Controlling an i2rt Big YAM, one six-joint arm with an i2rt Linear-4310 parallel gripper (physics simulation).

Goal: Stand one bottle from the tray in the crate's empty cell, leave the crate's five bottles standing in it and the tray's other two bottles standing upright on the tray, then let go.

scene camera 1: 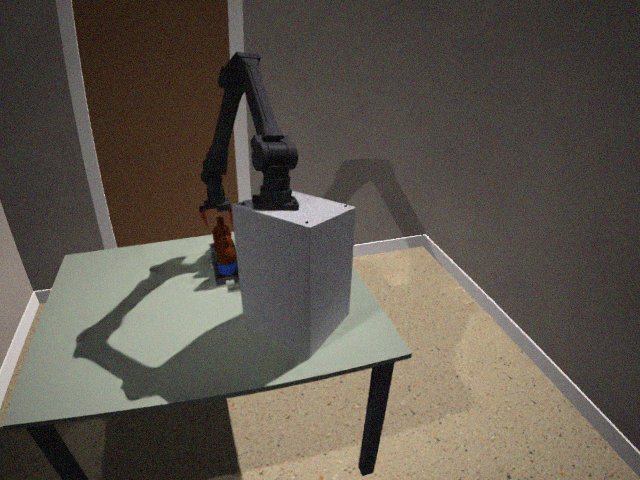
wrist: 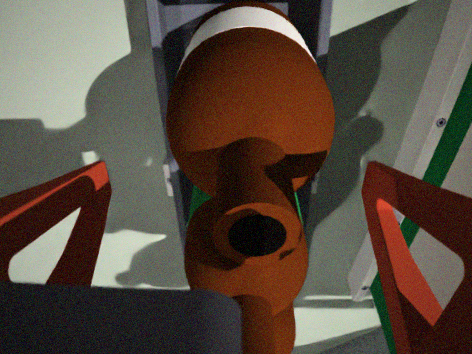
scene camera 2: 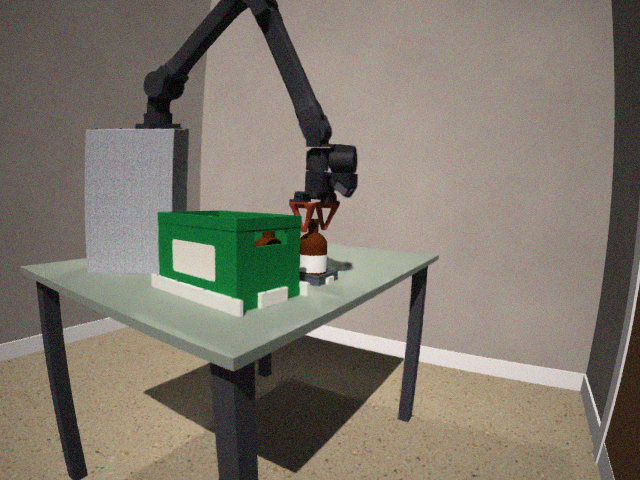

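Seen in the pictures: gripper, fingertip midpoint: (scene camera 1: 219, 225) (wrist: 236, 175) (scene camera 2: 314, 231); arm's base, origin of the base link: (scene camera 1: 274, 205) (scene camera 2: 158, 128).
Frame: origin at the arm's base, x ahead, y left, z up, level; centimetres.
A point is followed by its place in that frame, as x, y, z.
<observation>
My gripper (scene camera 1: 219, 225) {47.9, 18.0, -29.0} (scene camera 2: 314, 228) {47.9, 18.0, -29.0} (wrist: 236, 175) {47.9, 18.0, -29.0} is open and points down, its fingers apart on either side of the neck of the white-labelled brown bottle (scene camera 2: 313, 246) {50.4, 14.5, -32.4} (wrist: 250, 95) {50.5, 17.7, -30.0}. That bottle stands upright at one end of the dark tray (scene camera 2: 321, 279) {53.1, 14.5, -40.3} (wrist: 324, 30) {50.8, 13.2, -39.3}. A second brown bottle (wrist: 245, 280) {40.9, 17.0, -29.6} stands behind it in the wrist view, a bit of green label showing. A blue-labelled bottle (scene camera 1: 227, 268) {27.0, 15.8, -36.2} stands at the tray's other end in scene camera 1. The green crate (scene camera 2: 268, 273) {55.1, -6.4, -35.4} stands beside the tray; a brown bottle (scene camera 2: 267, 240) {51.7, -3.3, -29.4} shows through its handle hole. Its cells are hidden.
The grey pedestal (scene camera 1: 279, 279) {-10.4, 0.6, -17.2} (scene camera 2: 129, 201) {9.7, -13.7, -22.2} carries the arm and hides the crate in scene camera 1. White strips (scene camera 2: 196, 295) {44.3, -16.2, -40.3} (scene camera 2: 272, 297) {56.2, -6.4, -40.1} border the crate's foot on the pale green table (scene camera 1: 170, 310) {12.6, 36.7, -41.8} (scene camera 2: 356, 258) {38.2, 57.1, -41.8}. The crate's wall lies right of the tray in the wrist view.
</observation>
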